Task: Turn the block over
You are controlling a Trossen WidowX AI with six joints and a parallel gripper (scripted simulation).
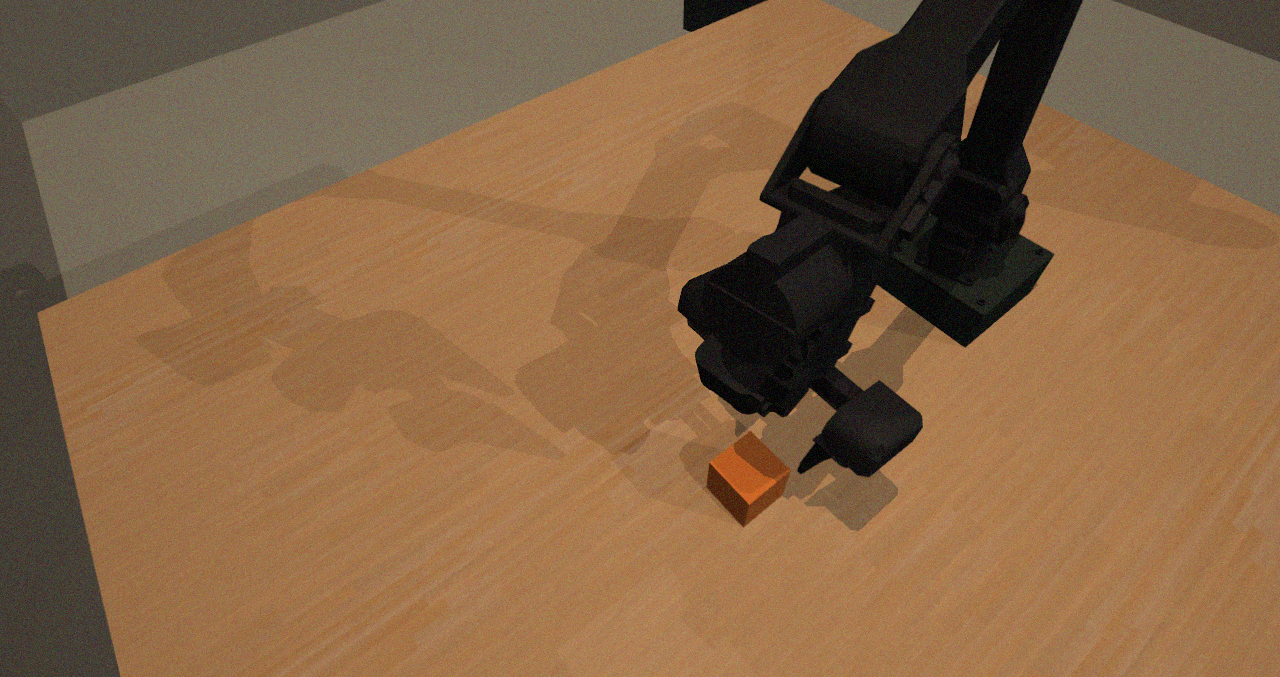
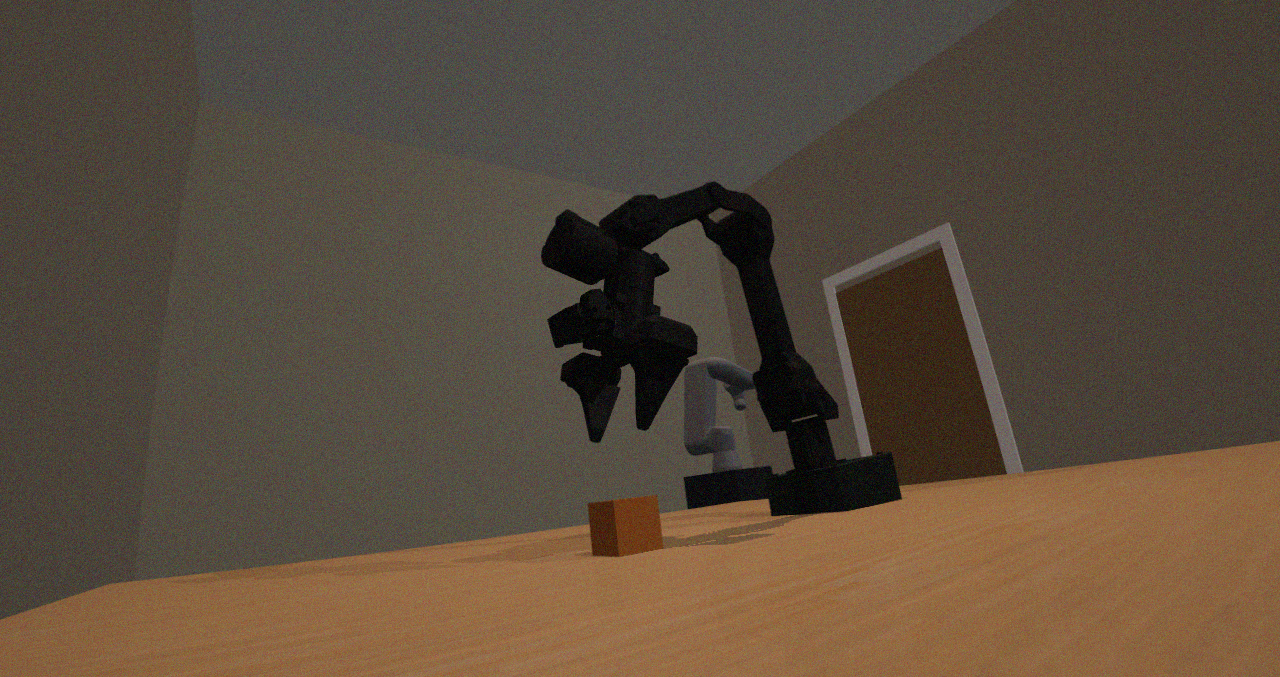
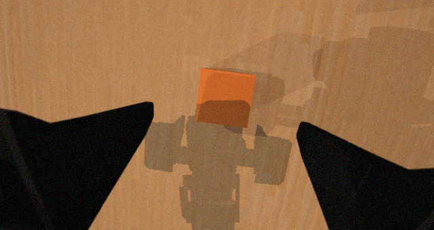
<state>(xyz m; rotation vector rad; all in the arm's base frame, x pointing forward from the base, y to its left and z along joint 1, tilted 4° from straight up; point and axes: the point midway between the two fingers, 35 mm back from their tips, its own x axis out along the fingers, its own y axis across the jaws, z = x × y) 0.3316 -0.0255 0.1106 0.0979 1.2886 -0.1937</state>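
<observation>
My gripper tip is 1 cm past the block and 9 cm above it.
</observation>
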